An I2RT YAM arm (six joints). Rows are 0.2 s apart.
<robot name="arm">
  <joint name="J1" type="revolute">
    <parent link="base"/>
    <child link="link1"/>
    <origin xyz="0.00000 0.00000 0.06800" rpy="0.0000 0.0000 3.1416"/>
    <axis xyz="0 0 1"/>
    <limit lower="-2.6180" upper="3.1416"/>
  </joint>
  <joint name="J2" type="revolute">
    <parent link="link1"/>
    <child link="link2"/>
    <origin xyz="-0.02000 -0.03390 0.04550" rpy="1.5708 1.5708 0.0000"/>
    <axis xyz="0 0 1"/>
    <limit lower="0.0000" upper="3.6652"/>
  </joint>
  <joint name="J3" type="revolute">
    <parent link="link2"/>
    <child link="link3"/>
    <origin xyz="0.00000 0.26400 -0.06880" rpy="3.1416 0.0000 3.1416"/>
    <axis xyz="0 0 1"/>
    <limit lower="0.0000" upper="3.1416"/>
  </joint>
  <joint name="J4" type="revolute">
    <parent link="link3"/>
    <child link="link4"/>
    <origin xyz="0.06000 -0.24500 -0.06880" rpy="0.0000 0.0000 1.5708"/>
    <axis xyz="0 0 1"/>
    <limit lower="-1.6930" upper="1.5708"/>
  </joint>
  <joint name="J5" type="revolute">
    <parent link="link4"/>
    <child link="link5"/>
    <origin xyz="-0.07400 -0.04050 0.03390" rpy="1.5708 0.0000 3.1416"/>
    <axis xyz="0 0 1"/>
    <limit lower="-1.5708" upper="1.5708"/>
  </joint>
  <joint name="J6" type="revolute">
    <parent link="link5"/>
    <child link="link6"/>
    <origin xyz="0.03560 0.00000 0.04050" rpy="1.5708 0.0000 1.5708"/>
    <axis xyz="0 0 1"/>
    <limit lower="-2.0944" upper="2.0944"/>
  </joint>
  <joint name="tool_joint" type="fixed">
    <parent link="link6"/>
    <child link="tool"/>
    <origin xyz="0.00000 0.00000 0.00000" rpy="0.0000 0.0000 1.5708"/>
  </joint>
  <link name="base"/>
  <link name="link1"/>
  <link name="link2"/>
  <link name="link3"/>
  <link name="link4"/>
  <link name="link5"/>
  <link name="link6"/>
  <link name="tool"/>
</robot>
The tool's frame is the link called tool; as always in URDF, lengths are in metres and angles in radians.
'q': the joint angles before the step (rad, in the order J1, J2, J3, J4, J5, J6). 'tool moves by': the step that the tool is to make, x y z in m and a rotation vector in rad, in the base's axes. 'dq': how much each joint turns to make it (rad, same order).
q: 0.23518, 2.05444, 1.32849, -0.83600, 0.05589, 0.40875
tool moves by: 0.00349, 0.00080, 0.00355, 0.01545, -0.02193, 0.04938
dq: -0.00116, -0.00418, 0.00917, 0.01410, -0.01107, -0.05036
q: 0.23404, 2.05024, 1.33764, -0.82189, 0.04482, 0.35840
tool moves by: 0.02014, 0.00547, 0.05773, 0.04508, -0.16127, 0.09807
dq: 0.00000, -0.06826, 0.13507, -0.03242, -0.01831, -0.09651
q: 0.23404, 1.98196, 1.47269, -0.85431, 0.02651, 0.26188
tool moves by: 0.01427, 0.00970, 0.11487, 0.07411, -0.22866, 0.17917
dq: 0.00877, -0.06295, 0.33836, -0.16252, -0.07171, -0.15525
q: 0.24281, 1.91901, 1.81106, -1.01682, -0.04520, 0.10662
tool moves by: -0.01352, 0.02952, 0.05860, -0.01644, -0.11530, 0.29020
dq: 0.07400, 0.00000, 0.22011, -0.12971, -0.06028, -0.21362
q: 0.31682, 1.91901, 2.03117, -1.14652, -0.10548, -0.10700
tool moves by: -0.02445, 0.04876, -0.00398, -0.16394, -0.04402, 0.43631
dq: 0.13579, 0.00609, 0.00456, -0.05609, 0.00038, -0.34639
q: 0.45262, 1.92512, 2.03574, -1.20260, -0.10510, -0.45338
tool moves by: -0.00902, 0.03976, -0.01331, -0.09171, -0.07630, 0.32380
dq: 0.09689, 0.03510, -0.00569, 0.03661, -0.00038, -0.25675
